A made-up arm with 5 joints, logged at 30 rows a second.
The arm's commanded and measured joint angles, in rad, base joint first. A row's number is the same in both.
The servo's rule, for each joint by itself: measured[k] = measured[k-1] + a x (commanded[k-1-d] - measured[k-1]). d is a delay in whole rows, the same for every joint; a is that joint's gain. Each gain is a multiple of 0.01, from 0.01 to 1. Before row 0 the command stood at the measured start. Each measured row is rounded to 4 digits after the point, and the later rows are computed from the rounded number. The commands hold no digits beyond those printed.
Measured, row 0:
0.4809, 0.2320, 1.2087, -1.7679, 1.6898
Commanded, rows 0 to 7:
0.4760, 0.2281, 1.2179, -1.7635, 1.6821
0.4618, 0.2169, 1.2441, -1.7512, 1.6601
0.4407, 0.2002, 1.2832, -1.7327, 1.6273
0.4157, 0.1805, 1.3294, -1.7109, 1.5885
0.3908, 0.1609, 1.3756, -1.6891, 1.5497
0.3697, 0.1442, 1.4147, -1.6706, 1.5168
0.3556, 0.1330, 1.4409, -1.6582, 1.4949
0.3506, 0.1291, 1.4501, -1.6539, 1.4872
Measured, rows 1 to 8:
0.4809, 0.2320, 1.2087, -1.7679, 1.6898
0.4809, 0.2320, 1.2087, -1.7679, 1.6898
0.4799, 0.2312, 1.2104, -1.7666, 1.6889
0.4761, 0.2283, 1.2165, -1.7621, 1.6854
0.4687, 0.2227, 1.2285, -1.7536, 1.6784
0.4576, 0.2143, 1.2467, -1.7412, 1.6676
0.4436, 0.2036, 1.2699, -1.7261, 1.6535
0.4281, 0.1917, 1.2960, -1.7100, 1.6371
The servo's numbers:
d 2
a 0.21 0.20 0.18 0.29 0.12

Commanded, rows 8 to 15:
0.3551, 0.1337, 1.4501, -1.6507, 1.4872
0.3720, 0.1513, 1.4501, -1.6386, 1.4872
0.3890, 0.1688, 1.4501, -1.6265, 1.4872
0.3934, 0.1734, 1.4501, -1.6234, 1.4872
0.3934, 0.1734, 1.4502, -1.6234, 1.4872
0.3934, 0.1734, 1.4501, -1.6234, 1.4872
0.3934, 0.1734, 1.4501, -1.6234, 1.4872
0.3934, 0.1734, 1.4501, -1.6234, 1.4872
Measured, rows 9 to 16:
0.4129, 0.1800, 1.3221, -1.6950, 1.6200
0.3998, 0.1698, 1.3451, -1.6831, 1.6041
0.3904, 0.1626, 1.3640, -1.6737, 1.5901
0.3865, 0.1603, 1.3795, -1.6635, 1.5778
0.3870, 0.1620, 1.3922, -1.6528, 1.5669
0.3883, 0.1643, 1.4026, -1.6443, 1.5573
0.3894, 0.1661, 1.4112, -1.6382, 1.5489
0.3902, 0.1676, 1.4182, -1.6339, 1.5415

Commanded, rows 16 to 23:
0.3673, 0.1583, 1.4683, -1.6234, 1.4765
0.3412, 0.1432, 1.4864, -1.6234, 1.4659
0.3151, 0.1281, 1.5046, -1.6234, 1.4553
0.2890, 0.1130, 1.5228, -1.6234, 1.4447
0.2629, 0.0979, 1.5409, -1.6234, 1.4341
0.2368, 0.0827, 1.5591, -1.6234, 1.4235
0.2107, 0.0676, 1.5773, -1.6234, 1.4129
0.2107, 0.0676, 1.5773, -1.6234, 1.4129
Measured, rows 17 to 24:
0.3909, 0.1688, 1.4239, -1.6309, 1.5350
0.3914, 0.1697, 1.4286, -1.6287, 1.5293
0.3863, 0.1674, 1.4357, -1.6272, 1.5230
0.3768, 0.1626, 1.4448, -1.6261, 1.5161
0.3638, 0.1557, 1.4556, -1.6253, 1.5088
0.3481, 0.1472, 1.4677, -1.6247, 1.5011
0.3302, 0.1373, 1.4809, -1.6243, 1.4931
0.3106, 0.1264, 1.4950, -1.6240, 1.4847

